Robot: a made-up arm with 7 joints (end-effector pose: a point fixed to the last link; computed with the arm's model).
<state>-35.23 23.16 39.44 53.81 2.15 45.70 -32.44</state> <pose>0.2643 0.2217 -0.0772 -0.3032 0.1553 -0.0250 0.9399</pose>
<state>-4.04 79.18 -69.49 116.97 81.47 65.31 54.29</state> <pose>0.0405 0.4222 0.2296 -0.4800 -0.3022 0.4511 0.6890</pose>
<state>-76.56 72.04 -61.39 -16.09 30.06 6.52 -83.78</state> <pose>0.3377 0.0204 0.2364 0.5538 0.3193 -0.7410 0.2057</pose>
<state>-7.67 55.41 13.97 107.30 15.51 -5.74 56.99</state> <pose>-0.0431 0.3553 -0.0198 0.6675 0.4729 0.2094 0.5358</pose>
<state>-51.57 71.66 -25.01 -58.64 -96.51 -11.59 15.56</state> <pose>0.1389 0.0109 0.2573 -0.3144 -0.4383 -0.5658 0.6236</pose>
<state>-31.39 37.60 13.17 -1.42 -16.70 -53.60 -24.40</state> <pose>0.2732 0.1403 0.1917 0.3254 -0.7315 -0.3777 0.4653</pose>
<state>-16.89 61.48 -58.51 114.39 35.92 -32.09 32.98</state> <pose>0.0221 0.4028 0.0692 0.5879 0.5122 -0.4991 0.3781</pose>
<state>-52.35 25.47 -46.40 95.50 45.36 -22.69 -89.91</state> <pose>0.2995 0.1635 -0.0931 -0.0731 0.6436 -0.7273 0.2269</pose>
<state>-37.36 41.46 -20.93 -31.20 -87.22 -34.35 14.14</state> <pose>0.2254 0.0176 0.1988 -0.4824 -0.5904 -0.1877 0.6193</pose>
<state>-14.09 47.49 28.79 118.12 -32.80 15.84 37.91</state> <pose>-0.0269 0.2890 -0.0861 0.1268 0.5637 0.5948 0.5588</pose>
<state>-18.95 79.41 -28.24 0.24 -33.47 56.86 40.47</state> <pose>0.2185 0.2206 0.0685 0.5903 0.2543 -0.0473 0.7646</pose>
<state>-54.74 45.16 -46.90 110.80 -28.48 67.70 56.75</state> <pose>0.2073 0.2925 0.0207 0.5401 0.6876 0.3340 0.3520</pose>
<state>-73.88 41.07 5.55 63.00 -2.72 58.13 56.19</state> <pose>0.3990 0.1836 0.1898 0.4041 0.2033 0.3627 0.8147</pose>
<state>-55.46 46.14 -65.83 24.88 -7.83 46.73 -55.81</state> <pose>0.3468 0.0911 -0.0045 0.1173 0.4496 -0.6147 0.6374</pose>
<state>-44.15 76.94 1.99 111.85 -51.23 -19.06 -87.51</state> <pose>0.1459 0.4535 0.1401 -0.0014 -0.2206 -0.1716 0.9601</pose>
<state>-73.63 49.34 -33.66 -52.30 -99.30 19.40 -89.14</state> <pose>0.1115 -0.0760 0.2855 0.3123 0.0625 0.9020 0.2913</pose>
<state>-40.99 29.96 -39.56 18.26 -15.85 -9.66 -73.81</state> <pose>0.3250 -0.0380 0.0181 -0.0892 -0.0814 -0.9092 0.3984</pose>
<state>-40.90 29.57 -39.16 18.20 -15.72 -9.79 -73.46</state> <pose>0.3251 -0.0392 0.0191 -0.0883 -0.0875 -0.9078 0.4006</pose>
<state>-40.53 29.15 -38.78 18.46 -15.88 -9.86 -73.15</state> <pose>0.3246 -0.0393 0.0174 -0.0927 -0.0917 -0.9046 0.4057</pose>
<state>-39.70 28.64 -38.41 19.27 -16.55 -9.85 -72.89</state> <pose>0.3227 -0.0378 0.0114 -0.1060 -0.0931 -0.8985 0.4157</pose>
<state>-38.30 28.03 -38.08 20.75 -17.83 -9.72 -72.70</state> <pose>0.3187 -0.0344 -0.0001 -0.1299 -0.0907 -0.8882 0.4313</pose>
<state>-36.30 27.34 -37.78 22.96 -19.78 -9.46 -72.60</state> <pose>0.3120 -0.0288 -0.0173 -0.1649 -0.0838 -0.8722 0.4529</pose>
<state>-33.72 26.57 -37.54 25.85 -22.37 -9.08 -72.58</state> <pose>0.3014 -0.0211 -0.0396 -0.2096 -0.0726 -0.8490 0.4796</pose>
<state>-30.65 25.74 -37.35 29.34 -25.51 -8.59 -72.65</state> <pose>0.2861 -0.0116 -0.0659 -0.2614 -0.0573 -0.8176 0.5099</pose>
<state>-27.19 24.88 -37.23 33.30 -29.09 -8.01 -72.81</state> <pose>0.2654 -0.0007 -0.0945 -0.3174 -0.0384 -0.7772 0.5420</pose>
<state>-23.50 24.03 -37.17 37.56 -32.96 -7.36 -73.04</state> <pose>0.2395 0.0111 -0.1232 -0.3735 -0.0172 -0.7285 0.5741</pose>
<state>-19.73 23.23 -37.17 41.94 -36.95 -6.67 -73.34</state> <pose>0.2090 0.0233 -0.1501 -0.4262 0.0054 -0.6732 0.6043</pose>
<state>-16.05 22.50 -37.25 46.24 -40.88 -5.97 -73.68</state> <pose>0.1757 0.0349 -0.1734 -0.4727 0.0280 -0.6143 0.6312</pose>
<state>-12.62 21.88 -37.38 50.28 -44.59 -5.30 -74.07</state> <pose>0.1418 0.0456 -0.1922 -0.5112 0.0494 -0.5556 0.6539</pose>
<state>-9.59 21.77 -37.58 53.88 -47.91 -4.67 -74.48</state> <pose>0.1099 0.0577 -0.2059 -0.5389 0.0704 -0.5011 0.6734</pose>
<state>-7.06 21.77 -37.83 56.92 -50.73 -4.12 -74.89</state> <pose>0.0817 0.0681 -0.2151 -0.5587 0.0882 -0.4541 0.6884</pose>
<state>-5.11 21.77 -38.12 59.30 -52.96 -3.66 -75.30</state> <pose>0.0591 0.0758 -0.2208 -0.5726 0.1020 -0.4170 0.6984</pose>
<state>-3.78 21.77 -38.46 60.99 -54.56 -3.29 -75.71</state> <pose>0.0429 0.0808 -0.2241 -0.5821 0.1120 -0.3913 0.7039</pose>
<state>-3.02 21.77 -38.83 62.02 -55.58 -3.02 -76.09</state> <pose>0.0330 0.0835 -0.2258 -0.5884 0.1182 -0.3765 0.7057</pose>
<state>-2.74 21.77 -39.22 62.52 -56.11 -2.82 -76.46</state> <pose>0.0284 0.0842 -0.2266 -0.5927 0.1217 -0.3708 0.7046</pose>
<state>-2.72 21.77 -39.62 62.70 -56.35 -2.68 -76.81</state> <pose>0.0269 0.0839 -0.2269 -0.5958 0.1236 -0.3704 0.7018</pose>
